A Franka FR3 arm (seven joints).
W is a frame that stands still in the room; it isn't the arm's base.
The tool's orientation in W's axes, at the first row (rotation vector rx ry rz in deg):
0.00, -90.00, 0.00
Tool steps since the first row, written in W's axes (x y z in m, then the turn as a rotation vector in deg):
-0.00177, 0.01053, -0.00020, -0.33, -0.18, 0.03
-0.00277, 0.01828, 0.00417, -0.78, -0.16, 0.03
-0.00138, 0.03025, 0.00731, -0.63, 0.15, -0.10
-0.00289, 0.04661, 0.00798, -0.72, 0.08, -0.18
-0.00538, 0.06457, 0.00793, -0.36, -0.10, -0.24
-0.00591, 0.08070, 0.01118, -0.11, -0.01, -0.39
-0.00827, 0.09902, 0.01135, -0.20, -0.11, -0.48
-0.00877, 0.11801, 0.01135, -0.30, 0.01, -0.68
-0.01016, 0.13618, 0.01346, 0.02, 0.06, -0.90
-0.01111, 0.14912, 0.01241, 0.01, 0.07, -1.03
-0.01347, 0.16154, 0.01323, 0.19, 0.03, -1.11
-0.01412, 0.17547, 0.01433, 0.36, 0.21, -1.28
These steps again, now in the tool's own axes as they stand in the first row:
-0.00020, 0.01053, 0.00177, 0.03, -0.18, 0.33
0.00417, 0.01828, 0.00277, 0.03, -0.16, 0.78
0.00731, 0.03025, 0.00138, -0.10, 0.15, 0.63
0.00798, 0.04661, 0.00289, -0.18, 0.08, 0.72
0.00793, 0.06457, 0.00538, -0.24, -0.10, 0.36
0.01118, 0.08070, 0.00591, -0.39, -0.01, 0.11
0.01135, 0.09902, 0.00827, -0.48, -0.11, 0.20
0.01135, 0.11801, 0.00877, -0.68, 0.01, 0.30
0.01346, 0.13618, 0.01016, -0.90, 0.06, -0.02
0.01241, 0.14912, 0.01111, -1.03, 0.07, -0.01
0.01323, 0.16154, 0.01347, -1.11, 0.03, -0.19
0.01433, 0.17547, 0.01412, -1.28, 0.21, -0.36

